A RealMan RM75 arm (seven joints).
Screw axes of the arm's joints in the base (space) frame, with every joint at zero. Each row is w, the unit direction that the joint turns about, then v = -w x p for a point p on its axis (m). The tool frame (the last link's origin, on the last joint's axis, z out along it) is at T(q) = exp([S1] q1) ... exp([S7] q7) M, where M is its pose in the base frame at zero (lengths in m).
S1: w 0 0 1 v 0 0 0
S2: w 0 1 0 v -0.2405 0 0
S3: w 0 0 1 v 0 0 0
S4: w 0 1 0 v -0.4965 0 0
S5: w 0 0 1 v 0 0 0
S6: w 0 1 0 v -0.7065 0 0
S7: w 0 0 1 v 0 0 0
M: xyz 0 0 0.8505 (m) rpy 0 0 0 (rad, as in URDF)
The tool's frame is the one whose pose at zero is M.
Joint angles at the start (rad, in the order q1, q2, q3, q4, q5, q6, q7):
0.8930 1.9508 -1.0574 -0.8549 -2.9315 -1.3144 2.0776
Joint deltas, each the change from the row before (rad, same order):
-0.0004 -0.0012 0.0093 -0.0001 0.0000 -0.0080 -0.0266
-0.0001 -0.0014 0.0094 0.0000 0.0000 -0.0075 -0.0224
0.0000 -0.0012 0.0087 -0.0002 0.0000 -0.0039 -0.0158
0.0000 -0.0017 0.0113 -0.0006 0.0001 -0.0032 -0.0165
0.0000 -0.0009 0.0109 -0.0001 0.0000 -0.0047 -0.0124
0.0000 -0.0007 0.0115 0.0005 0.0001 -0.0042 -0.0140
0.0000 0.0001 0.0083 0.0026 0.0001 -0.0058 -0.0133
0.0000 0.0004 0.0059 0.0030 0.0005 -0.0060 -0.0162
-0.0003 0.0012 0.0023 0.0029 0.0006 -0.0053 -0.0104
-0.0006 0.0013 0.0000 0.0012 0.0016 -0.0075 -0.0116
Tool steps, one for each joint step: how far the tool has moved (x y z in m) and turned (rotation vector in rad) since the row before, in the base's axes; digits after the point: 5 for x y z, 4 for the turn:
0.00090 -0.00087 0.00112 -0.0165 -0.0030 0.0092
0.00078 -0.00072 0.00122 -0.0133 -0.0015 0.0069
0.00054 -0.00023 0.00124 -0.0068 0.0003 0.0054
0.00059 0.00000 0.00179 -0.0045 0.0017 0.0058
0.00064 -0.00038 0.00122 -0.0042 0.0034 0.0017
0.00073 -0.00041 0.00108 -0.0050 0.0036 0.0026
0.00095 -0.00100 -0.00003 -0.0096 0.0025 0.0007
0.00084 -0.00114 -0.00051 -0.0134 0.0006 0.0034
0.00068 -0.00124 -0.00117 -0.0119 0.0005 0.0008
0.00031 -0.00145 -0.00130 -0.0148 -0.0004 0.0024

